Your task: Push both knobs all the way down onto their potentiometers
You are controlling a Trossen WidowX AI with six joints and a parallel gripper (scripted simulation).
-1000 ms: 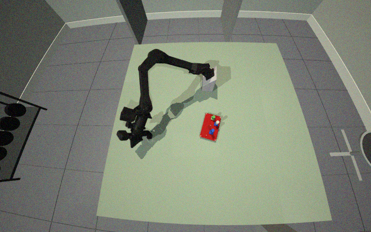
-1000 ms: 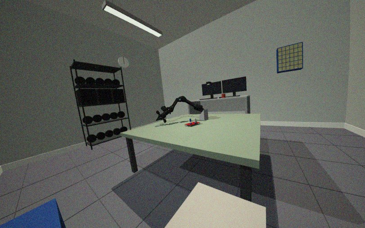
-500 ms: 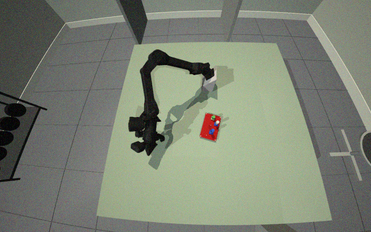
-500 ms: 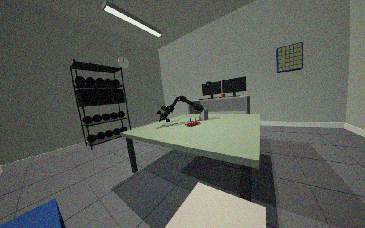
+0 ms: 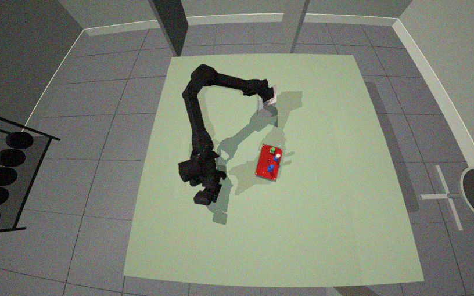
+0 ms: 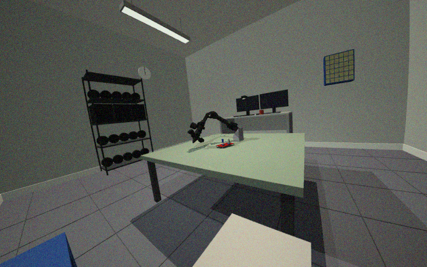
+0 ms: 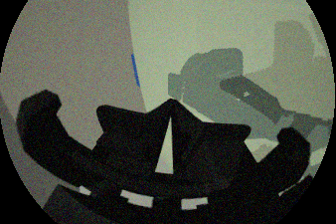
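The blue knob is 240 mm to the left of my gripper tip and 160 mm behind it.
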